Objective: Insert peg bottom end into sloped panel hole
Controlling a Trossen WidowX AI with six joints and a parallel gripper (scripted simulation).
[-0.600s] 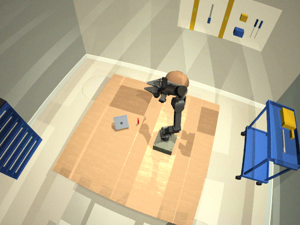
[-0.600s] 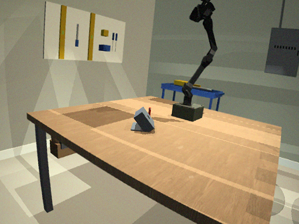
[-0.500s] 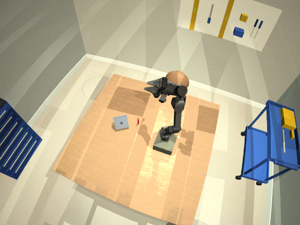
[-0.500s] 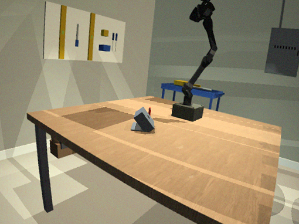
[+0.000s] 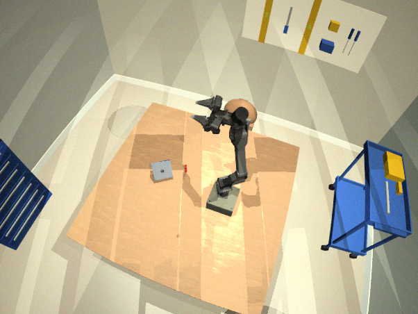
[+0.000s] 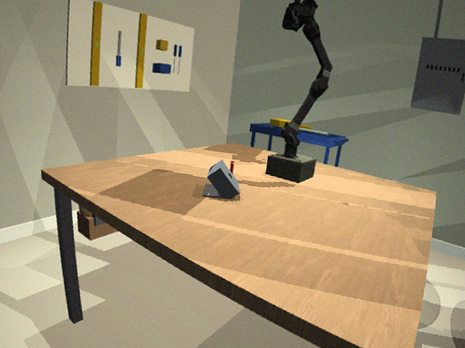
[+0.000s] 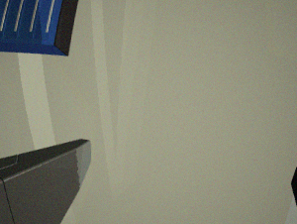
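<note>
The round red peg is 690 mm below my gripper tip, 130 mm to the right of it and 80 mm ahead of it. Also, from my gripper tip: sloped panel 700 mm below, 240 mm ahead, 80 mm to the right.
</note>
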